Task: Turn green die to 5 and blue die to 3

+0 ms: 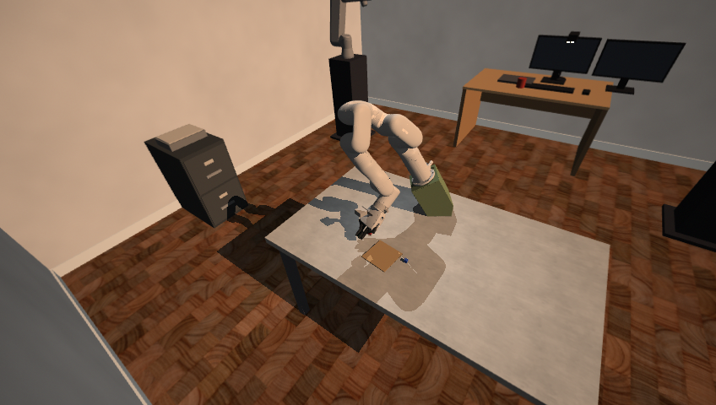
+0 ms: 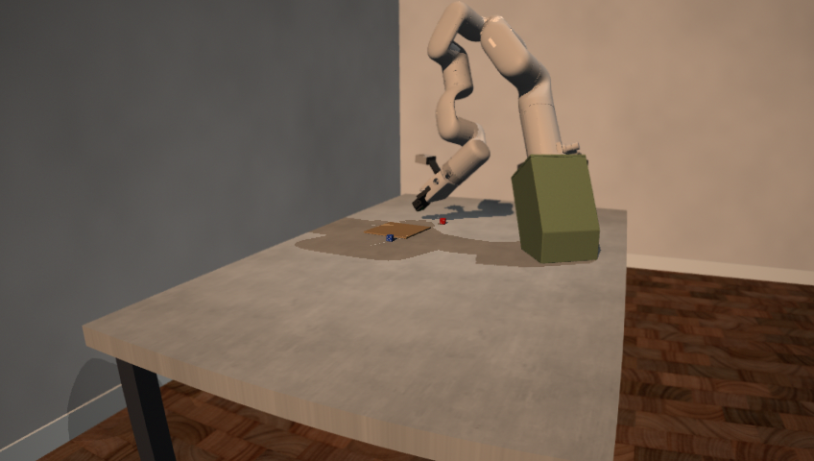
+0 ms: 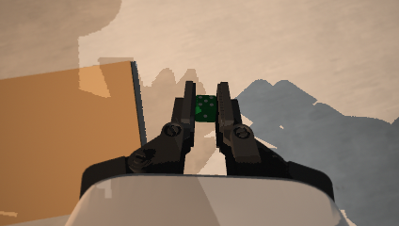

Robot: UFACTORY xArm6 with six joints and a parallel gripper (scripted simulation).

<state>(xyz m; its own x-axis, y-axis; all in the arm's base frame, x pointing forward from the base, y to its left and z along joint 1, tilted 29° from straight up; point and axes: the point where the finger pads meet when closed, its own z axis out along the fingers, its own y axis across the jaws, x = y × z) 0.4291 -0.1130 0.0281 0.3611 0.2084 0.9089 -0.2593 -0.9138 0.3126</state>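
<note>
The red die lies 70 mm behind my hand and 50 mm below it. The rest, counted from my hand: blue die: 20 mm behind, 250 mm to the left, 50 mm below; then tan mat: 10 mm ahead, 130 mm to the left, 60 mm below; then green die: 10 mm ahead, 10 mm below.
</note>
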